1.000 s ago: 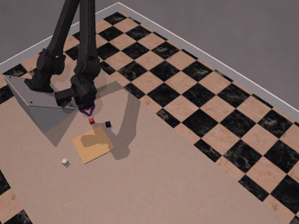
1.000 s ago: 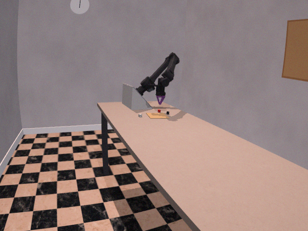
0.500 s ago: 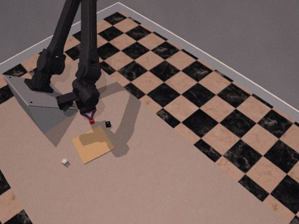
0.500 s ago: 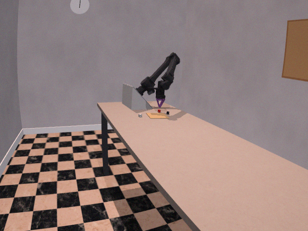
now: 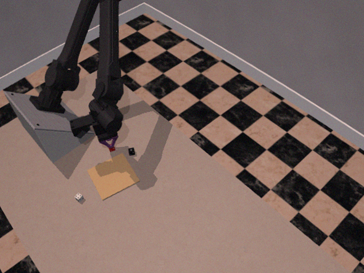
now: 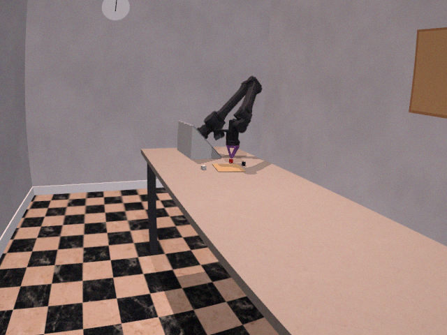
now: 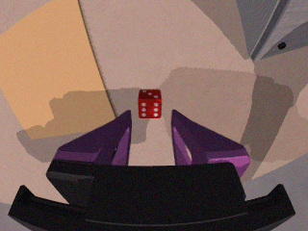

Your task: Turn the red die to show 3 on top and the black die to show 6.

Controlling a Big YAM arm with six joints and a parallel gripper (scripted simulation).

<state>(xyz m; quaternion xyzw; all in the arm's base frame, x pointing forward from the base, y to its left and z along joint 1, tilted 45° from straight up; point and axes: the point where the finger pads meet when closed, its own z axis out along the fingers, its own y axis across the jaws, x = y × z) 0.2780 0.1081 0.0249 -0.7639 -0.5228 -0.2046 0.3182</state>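
Now: hand 3 cm above the red die. Round my hand: orange mat 10 cm ahead, 7 cm to the right, 4 cm below; white die 20 cm to the right, 10 cm ahead, 3 cm below; black die 7 cm ahead, 4 cm to the left, 3 cm below.
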